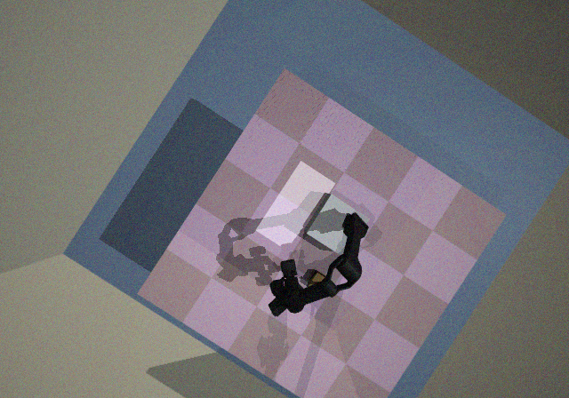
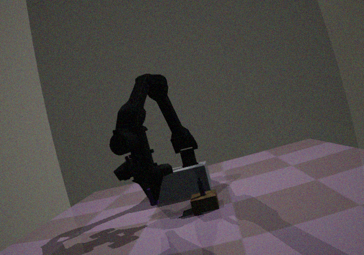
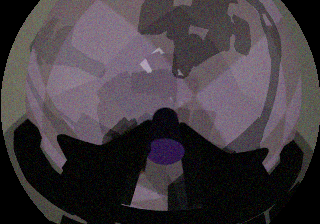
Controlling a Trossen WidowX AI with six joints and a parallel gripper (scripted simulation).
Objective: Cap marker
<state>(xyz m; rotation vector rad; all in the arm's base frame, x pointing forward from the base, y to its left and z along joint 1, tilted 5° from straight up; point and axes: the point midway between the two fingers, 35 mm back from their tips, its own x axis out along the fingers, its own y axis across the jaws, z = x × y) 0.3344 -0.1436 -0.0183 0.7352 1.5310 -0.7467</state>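
My gripper tip is 10 mm past the brown holder block, 140 mm to the right of it and 50 mm above it. Round my gripper tip: purple cap 10 mm above.
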